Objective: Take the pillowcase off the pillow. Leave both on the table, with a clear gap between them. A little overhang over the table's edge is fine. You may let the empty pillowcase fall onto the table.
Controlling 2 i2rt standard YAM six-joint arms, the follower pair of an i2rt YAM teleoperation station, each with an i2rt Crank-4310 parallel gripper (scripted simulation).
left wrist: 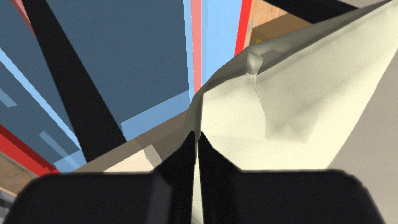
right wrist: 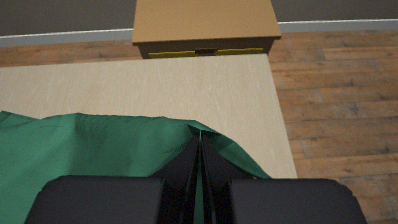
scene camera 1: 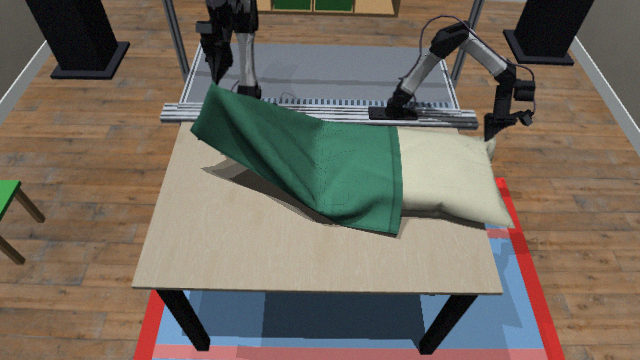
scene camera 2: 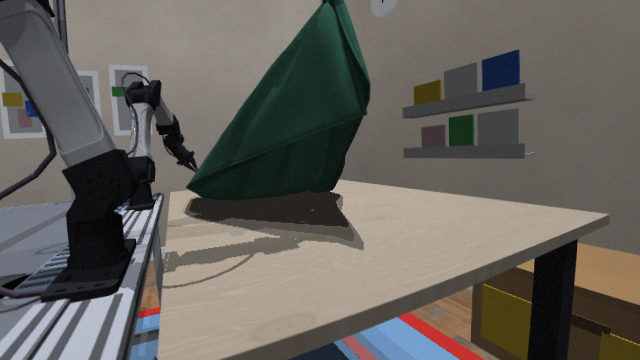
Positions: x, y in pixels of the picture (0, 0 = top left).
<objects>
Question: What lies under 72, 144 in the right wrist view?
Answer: A green pillowcase.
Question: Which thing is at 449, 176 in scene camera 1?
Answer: A cream pillow.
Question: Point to a green pillowcase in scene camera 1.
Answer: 351, 174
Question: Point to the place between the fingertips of my left gripper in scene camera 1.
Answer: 485, 141
</objects>
